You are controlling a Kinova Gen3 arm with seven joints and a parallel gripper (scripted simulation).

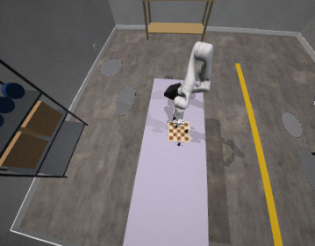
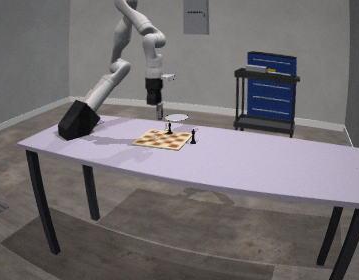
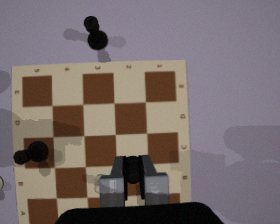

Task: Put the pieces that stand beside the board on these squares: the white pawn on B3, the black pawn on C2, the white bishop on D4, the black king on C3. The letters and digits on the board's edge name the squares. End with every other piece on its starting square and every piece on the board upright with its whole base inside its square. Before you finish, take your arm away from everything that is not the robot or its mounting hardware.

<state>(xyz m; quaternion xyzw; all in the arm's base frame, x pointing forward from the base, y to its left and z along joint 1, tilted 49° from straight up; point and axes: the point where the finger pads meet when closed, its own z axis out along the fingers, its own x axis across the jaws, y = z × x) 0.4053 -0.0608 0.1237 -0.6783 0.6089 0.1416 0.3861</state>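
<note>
The chessboard lies 130 mm below my hand, 40 mm to the left of it and 10 mm behind it. Round my hand: white pawn: 110 mm below, 40 mm behind, 30 mm to the left; black king: 130 mm ahead, 100 mm below, 70 mm to the left; black pawn: 10 mm below.
</note>
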